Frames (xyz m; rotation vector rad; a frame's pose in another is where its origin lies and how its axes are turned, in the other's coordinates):
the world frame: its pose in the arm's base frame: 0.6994 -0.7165 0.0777 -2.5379 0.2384 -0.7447
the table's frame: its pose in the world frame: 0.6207 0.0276 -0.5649 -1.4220 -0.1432 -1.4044
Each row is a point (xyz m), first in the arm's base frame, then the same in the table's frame.
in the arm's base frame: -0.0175 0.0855 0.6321
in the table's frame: 0.2622 -0.4948 -1.4433
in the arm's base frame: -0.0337 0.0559 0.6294
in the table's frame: 0.2304 -0.4998 -1.4327
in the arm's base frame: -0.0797 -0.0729 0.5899
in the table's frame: 0.1132 -0.5409 -1.3631
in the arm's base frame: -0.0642 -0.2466 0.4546
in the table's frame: 0.0208 -0.6519 -1.1962
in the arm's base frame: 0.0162 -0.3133 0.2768
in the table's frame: 0.0556 -0.7928 -1.0497
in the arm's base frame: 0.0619 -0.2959 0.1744
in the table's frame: 0.1149 -0.8784 -1.0047
